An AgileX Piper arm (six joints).
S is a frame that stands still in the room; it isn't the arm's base.
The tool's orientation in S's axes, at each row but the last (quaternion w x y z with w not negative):
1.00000, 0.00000, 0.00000, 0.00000
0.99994, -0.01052, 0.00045, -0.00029
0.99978, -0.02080, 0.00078, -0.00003
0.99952, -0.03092, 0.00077, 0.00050
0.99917, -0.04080, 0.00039, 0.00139
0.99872, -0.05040, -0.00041, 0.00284
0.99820, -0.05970, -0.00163, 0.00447
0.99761, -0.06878, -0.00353, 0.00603
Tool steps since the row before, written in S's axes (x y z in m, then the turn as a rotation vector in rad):
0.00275, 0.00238, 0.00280, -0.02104, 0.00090, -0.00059
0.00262, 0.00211, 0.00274, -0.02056, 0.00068, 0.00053
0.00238, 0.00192, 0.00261, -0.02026, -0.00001, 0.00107
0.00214, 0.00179, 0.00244, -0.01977, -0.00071, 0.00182
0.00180, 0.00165, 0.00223, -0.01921, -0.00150, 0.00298
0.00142, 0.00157, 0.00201, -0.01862, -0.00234, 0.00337
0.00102, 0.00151, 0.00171, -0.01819, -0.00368, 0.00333
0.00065, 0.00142, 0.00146, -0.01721, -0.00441, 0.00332
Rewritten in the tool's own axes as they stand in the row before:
0.00275, 0.00238, 0.00280, -0.02104, 0.00090, -0.00059
0.00262, 0.00205, 0.00279, -0.02056, 0.00066, 0.00053
0.00238, 0.00181, 0.00269, -0.02026, -0.00006, 0.00104
0.00214, 0.00163, 0.00255, -0.01977, -0.00080, 0.00174
0.00180, 0.00146, 0.00236, -0.01922, -0.00168, 0.00283
0.00143, 0.00135, 0.00216, -0.01863, -0.00256, 0.00314
0.00104, 0.00129, 0.00187, -0.01821, -0.00389, 0.00294
0.00068, 0.00120, 0.00164, -0.01724, -0.00463, 0.00282

